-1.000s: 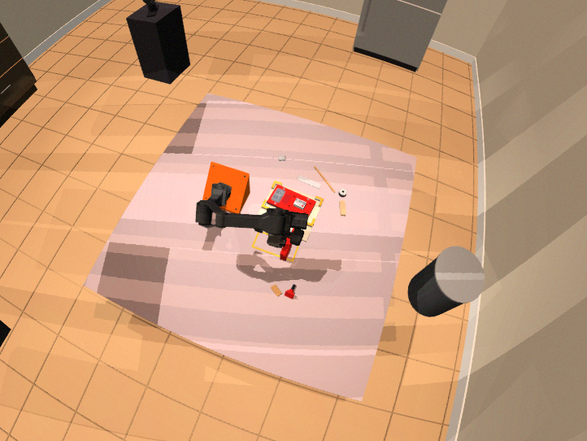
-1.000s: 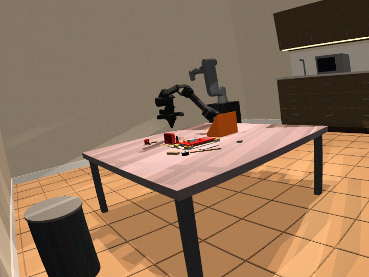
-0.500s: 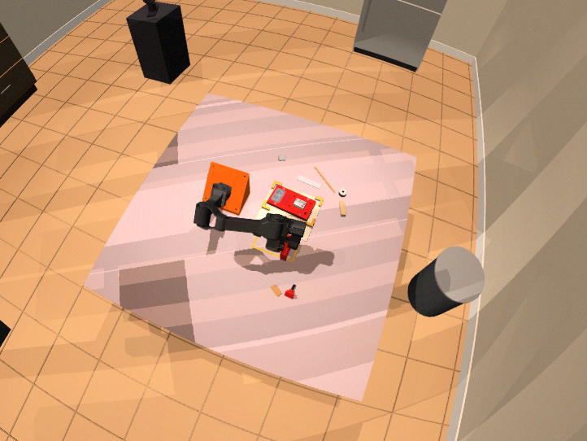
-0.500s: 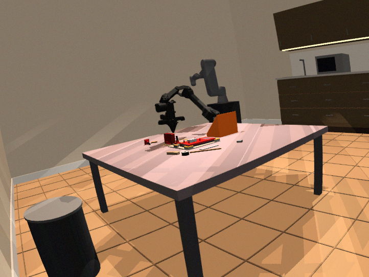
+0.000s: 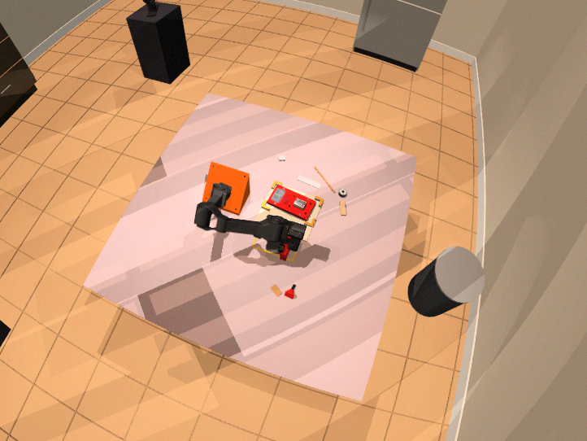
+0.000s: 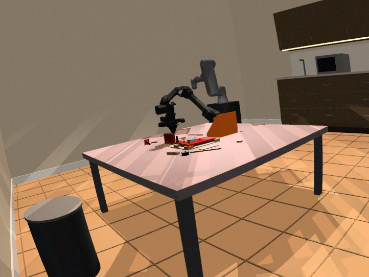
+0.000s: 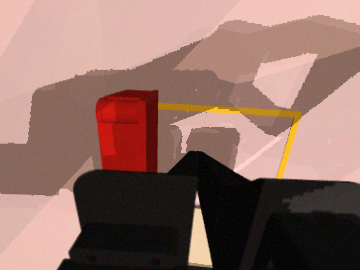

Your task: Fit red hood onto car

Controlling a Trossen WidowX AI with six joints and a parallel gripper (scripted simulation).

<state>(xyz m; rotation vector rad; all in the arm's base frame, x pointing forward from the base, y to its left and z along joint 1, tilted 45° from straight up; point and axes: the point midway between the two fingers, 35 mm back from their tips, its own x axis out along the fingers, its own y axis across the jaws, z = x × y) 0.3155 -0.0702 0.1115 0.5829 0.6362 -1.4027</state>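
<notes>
The red hood lies 4 cm ahead of my gripper tip, 2 cm below it and 1 cm to the left of it. The rest, counted from my gripper tip: black ring 40 cm to the left, 17 cm ahead, 4 cm below; grey engine block 24 cm to the left, 3 cm below, 1 cm ahead; wooden block 17 cm to the right, 7 cm ahead, 5 cm below.
</notes>
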